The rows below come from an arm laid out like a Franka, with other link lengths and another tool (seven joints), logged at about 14 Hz.
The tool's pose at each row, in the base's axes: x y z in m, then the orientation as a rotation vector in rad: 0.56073 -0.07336 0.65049 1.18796 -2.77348 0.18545; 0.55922 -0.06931 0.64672 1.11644 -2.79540 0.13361; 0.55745 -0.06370 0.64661 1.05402 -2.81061 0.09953; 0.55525 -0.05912 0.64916 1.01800 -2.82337 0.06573; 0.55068 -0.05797 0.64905 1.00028 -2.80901 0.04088; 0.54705 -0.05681 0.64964 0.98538 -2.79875 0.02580; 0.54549 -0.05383 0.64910 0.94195 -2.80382 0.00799
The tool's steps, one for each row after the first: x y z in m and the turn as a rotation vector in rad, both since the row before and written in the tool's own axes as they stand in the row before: -0.00244 0.00412 0.00316 -0.03886 -0.00277 0.04648; -0.00255 0.00528 -0.00046 -0.02750 0.00140 0.04027; -0.00095 0.00486 -0.00279 -0.02337 -0.00642 0.02372; 0.00274 0.00380 0.00054 -0.02265 0.01318 0.00629; 0.00214 0.00320 -0.00016 -0.01491 0.01051 0.00609; -0.00074 0.00328 0.00056 -0.01679 0.00437 0.02749
